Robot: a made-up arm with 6 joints.
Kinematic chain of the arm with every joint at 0, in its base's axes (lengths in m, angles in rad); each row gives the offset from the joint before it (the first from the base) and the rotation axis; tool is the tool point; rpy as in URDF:
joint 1: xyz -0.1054 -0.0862 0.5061 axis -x
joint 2: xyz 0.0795 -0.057 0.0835 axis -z
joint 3: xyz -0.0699 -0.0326 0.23 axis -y
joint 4: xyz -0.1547 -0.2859 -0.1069 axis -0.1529 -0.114 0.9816
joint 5: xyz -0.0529 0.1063 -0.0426 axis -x
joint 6: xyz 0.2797 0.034 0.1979 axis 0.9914 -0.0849 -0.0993
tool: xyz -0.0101 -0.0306 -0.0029 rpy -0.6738 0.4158 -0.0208
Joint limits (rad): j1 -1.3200..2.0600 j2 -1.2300..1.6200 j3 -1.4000..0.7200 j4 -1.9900..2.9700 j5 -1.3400..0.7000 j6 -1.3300..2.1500
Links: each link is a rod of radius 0.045 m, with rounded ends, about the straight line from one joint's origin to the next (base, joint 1, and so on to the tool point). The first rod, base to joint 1, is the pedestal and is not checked.
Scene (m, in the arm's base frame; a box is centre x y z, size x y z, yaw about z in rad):
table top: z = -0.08
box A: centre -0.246 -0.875 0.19 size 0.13 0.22 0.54 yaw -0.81
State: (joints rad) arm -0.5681 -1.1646 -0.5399 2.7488 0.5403 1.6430
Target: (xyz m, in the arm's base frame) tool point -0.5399 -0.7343 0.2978
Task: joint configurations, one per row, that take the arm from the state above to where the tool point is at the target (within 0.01 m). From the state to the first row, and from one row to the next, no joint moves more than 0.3 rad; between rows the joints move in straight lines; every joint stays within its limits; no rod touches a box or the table.
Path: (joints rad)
1: -0.3767 -0.9310 -0.2484 2.8041 0.3719 1.7674
2: -0.1852 -0.6975 0.0432 2.8594 0.2035 1.8917
3: 0.0062 -0.4639 0.3347 2.9147 0.0351 2.0161
4: 0.1977 -0.2304 0.6262 2.9700 -0.1334 2.1404
5: -0.0881 -0.1912 0.3319 2.9065 0.0750 2.0453
6: -0.3738 -0.1520 0.0376 2.8431 0.2833 1.9502
7: -0.6595 -0.1127 -0.2568 2.7796 0.4917 1.8550
8: -0.9452 -0.0735 -0.5511 2.7162 0.7000 1.7599

